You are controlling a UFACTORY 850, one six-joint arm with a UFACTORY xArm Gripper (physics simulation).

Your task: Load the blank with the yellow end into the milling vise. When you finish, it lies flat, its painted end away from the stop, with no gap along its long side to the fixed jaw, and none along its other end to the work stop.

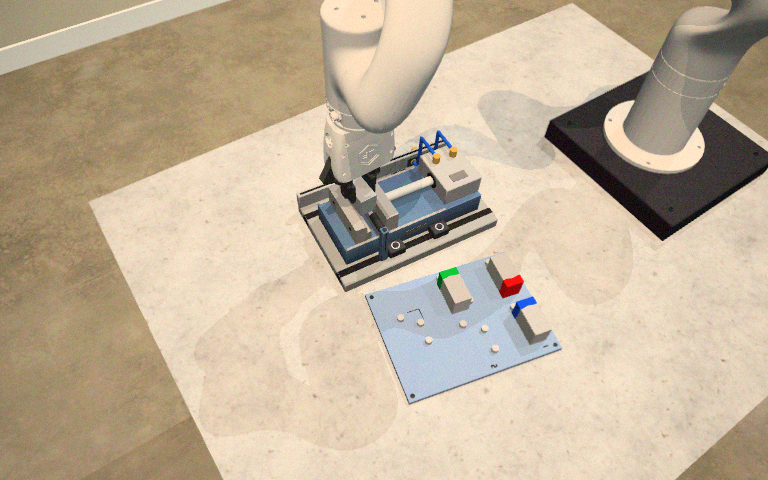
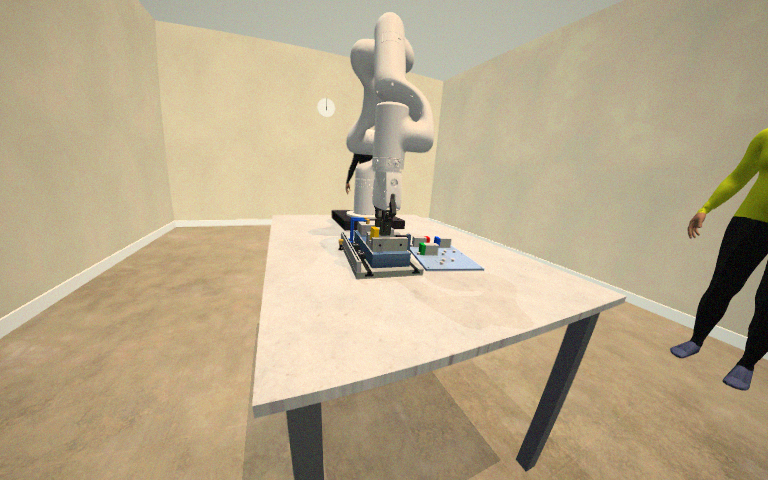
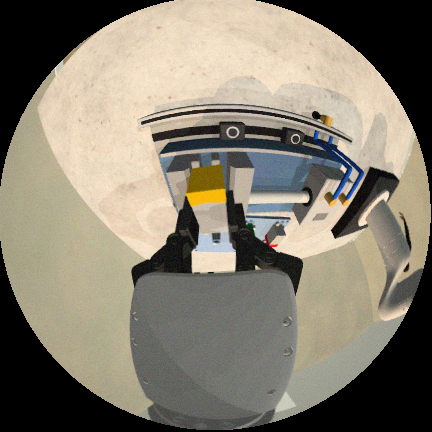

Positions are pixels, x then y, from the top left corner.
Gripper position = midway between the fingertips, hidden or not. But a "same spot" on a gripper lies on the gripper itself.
gripper: image 1; image 2; image 3 210, 202
same spot on light blue plate: (image 3: 205, 244) = (image 1: 420, 361)
same spot on gripper: (image 1: 348, 190) = (image 2: 389, 226)
